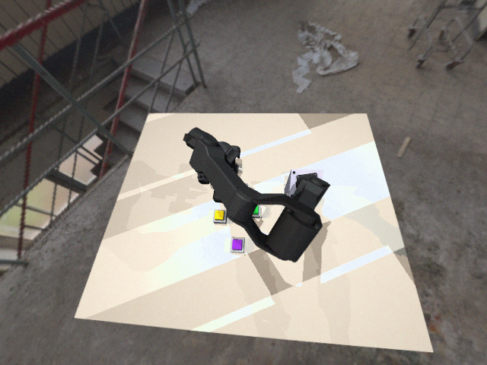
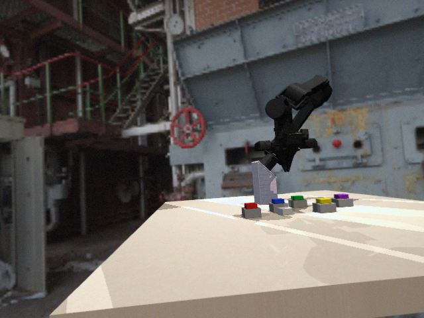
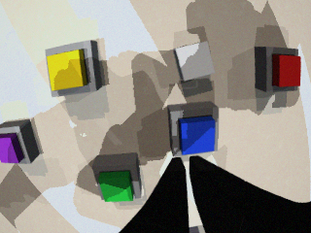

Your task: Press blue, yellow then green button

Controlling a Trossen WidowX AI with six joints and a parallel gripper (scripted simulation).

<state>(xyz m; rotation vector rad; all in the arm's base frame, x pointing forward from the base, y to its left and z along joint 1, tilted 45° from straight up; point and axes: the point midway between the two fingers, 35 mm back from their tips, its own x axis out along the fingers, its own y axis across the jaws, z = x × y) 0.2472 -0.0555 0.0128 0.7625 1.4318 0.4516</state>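
Now: the yellow button 6 cm ahead of my gripper tip, 8 cm to the left of it and 9 cm below it. Round my gripper tip: green button 7 cm behind, 7 cm to the left, 9 cm below; then white block 4 cm ahead, 4 cm to the right, 11 cm below; then blue button 3 cm behind, 2 cm to the right, 9 cm below.
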